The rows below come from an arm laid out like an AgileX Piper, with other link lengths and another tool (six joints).
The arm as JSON. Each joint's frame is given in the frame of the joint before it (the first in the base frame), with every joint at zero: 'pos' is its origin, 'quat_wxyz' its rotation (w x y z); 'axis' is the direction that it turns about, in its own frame. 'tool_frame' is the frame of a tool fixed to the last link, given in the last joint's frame.
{
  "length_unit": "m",
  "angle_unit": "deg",
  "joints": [
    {
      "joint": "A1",
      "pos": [
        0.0,
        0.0,
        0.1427
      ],
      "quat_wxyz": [
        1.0,
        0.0,
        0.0,
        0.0
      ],
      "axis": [
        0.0,
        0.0,
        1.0
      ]
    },
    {
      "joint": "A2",
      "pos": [
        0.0,
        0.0,
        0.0
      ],
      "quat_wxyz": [
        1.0,
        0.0,
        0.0,
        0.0
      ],
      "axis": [
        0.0,
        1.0,
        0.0
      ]
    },
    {
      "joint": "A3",
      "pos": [
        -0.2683,
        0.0,
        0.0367
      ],
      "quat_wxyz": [
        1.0,
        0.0,
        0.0,
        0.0
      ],
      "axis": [
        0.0,
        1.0,
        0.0
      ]
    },
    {
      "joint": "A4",
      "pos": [
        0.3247,
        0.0,
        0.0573
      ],
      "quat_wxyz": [
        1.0,
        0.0,
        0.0,
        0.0
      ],
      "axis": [
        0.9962,
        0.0,
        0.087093
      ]
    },
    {
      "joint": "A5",
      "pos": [
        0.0,
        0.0,
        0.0
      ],
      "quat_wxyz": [
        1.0,
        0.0,
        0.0,
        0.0
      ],
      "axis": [
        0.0,
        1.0,
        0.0
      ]
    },
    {
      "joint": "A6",
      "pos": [
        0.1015,
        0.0,
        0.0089
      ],
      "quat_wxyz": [
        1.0,
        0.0,
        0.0,
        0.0
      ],
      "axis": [
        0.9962,
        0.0,
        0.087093
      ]
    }
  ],
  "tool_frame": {
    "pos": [
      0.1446,
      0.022,
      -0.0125
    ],
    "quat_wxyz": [
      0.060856,
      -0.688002,
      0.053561,
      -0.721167
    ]
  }
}
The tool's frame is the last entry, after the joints.
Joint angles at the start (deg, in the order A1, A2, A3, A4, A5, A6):
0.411 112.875 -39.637 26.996 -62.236 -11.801
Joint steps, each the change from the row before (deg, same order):
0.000 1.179 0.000 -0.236 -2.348 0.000
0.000 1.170 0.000 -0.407 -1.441 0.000
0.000 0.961 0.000 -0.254 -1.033 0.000
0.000 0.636 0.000 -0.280 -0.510 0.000
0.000 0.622 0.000 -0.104 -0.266 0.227
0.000 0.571 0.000 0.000 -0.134 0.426
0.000 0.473 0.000 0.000 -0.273 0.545
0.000 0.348 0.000 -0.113 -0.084 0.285
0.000 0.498 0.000 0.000 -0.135 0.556
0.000 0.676 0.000 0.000 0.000 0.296
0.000 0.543 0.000 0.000 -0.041 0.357
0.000 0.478 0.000 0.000 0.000 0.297
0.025 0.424 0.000 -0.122 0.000 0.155
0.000 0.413 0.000 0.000 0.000 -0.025
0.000 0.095 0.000 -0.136 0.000 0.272
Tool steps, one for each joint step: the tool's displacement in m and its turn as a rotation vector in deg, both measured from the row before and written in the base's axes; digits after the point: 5 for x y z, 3 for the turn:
-0.00062 -0.00173 -0.00078 -1.068 -0.923 -0.163
-0.00110 -0.00007 -0.00431 -0.744 -0.124 0.162
-0.00117 -0.00012 -0.00417 -0.514 0.031 0.092
-0.00078 0.00050 -0.00342 -0.301 0.175 0.197
-0.00112 0.00021 -0.00430 0.063 0.292 0.039
-0.00121 0.00004 -0.00436 0.329 0.281 -0.067
-0.00087 -0.00003 -0.00286 0.381 0.010 -0.100
-0.00062 0.00044 -0.00258 0.191 0.159 0.063
-0.00108 0.00010 -0.00364 0.447 0.156 -0.088
-0.00176 0.00011 -0.00584 0.264 0.559 -0.041
-0.00140 0.00010 -0.00447 0.303 0.365 -0.057
-0.00130 0.00011 -0.00407 0.265 0.361 -0.046
-0.00102 0.00071 -0.00361 0.109 0.363 0.119
-0.00124 -0.00002 -0.00360 -0.026 0.423 0.004
-0.00005 0.00059 -0.00069 0.215 -0.012 0.086

